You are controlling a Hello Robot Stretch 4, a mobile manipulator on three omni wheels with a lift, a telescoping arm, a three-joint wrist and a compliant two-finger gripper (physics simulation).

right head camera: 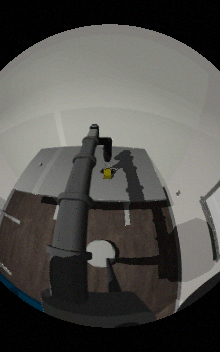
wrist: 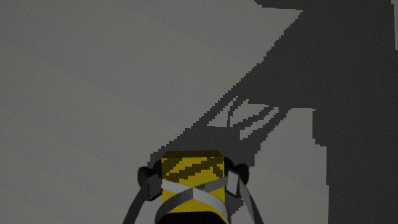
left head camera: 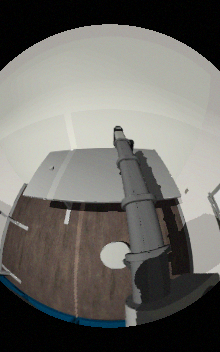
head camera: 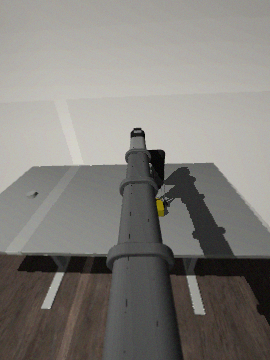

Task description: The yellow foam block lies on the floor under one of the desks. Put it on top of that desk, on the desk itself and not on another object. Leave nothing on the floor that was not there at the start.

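Frame: origin at the robot's base, x ahead, y left, z up, level; millimetres.
Seen in the pictures: gripper, fingertip midpoint: (right head camera: 106, 172) (wrist: 194, 170); robot's base, origin of the base link: (right head camera: 99, 252) (left head camera: 115, 254).
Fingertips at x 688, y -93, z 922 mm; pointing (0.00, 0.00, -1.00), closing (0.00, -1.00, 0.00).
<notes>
Pixels of each thing's top centre, then the offset from my fingertips to it. Level surfaces: height alone.
- yellow foam block, middle of its top: (wrist: 193, 204) (head camera: 157, 204) (right head camera: 106, 170) dx -21, dy +2, dz +46 mm
- grey desk, its level: dz +0 mm
- small grey object, middle of its top: (head camera: 30, 193) (left head camera: 50, 166) (right head camera: 39, 163) dx +126, dy +780, dz +24 mm
The yellow foam block (head camera: 160, 208) (right head camera: 108, 174) (wrist: 193, 172) is between the two fingertips of my gripper (right head camera: 108, 171) (wrist: 194, 170), which is shut on it. Both are over the grey desk (head camera: 95, 220) (left head camera: 95, 175) (right head camera: 60, 172) (wrist: 75, 100), well in from its front edge and right of its middle. In the wrist view the gripper's shadow falls on the desk top and reaches close to the block. Whether the block touches the desk cannot be told. The arm hides part of the gripper in the head camera view and the block in the left head camera view.
The telescoping arm (head camera: 140, 220) (left head camera: 141, 220) (right head camera: 75, 215) reaches over the desk's front edge. A small grey object (head camera: 32, 194) (left head camera: 51, 168) (right head camera: 41, 164) is on the desk's left part. A pale wall stands behind. A white round thing (left head camera: 114, 255) (right head camera: 100, 251) shows low in front of the desk.
</notes>
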